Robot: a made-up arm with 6 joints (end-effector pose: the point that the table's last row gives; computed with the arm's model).
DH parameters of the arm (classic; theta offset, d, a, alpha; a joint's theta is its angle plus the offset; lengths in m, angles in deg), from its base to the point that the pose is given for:
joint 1: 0 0.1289 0 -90
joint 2: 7.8 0 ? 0
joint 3: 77.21 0 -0.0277 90
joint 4: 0 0.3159 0 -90
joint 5: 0 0 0.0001 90
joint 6: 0 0.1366 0 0
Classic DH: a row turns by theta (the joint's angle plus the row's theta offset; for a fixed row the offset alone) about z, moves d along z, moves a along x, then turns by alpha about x.
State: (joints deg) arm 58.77 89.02 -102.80 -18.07 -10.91 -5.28
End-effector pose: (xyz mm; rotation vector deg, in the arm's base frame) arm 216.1 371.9 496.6 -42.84 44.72 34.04
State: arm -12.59 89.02 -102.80 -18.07 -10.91 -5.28
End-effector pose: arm 421.5 -85.9 496.6 -8.69 61.10 -30.39
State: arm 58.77 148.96 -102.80 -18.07 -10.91 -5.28
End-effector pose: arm 269.9 460.5 -59.1 -81.73 91.20 24.77
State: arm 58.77 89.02 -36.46 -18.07 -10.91 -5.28
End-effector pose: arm 181.3 314.5 5.4 -85.81 96.16 23.23
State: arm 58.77 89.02 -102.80 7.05 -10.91 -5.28
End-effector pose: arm 225.5 365.8 497.6 -29.01 55.92 53.81
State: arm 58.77 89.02 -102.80 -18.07 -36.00 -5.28
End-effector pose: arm 181.5 347.3 538.0 -31.69 22.23 40.61
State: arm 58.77 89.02 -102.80 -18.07 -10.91 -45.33
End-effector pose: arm 216.1 371.9 496.6 -54.65 26.89 -2.12
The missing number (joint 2, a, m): -0.1747
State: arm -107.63 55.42 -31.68 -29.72 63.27 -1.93
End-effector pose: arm -134.4 -223.1 89.5 -116.36 -108.59 31.42
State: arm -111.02 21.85 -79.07 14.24 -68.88 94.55
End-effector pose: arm 12.1 118.9 608.9 -42.23 -1.55 -6.05
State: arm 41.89 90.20 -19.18 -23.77 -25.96 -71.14
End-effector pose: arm 190.7 203.4 -65.6 -123.68 46.04 -14.61
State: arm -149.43 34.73 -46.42 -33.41 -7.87 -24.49
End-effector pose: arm -245.4 -156.9 417.9 -60.50 -65.77 132.49
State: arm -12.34 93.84 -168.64 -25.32 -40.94 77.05
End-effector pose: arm 10.8 36.8 731.8 -29.53 -13.90 39.89
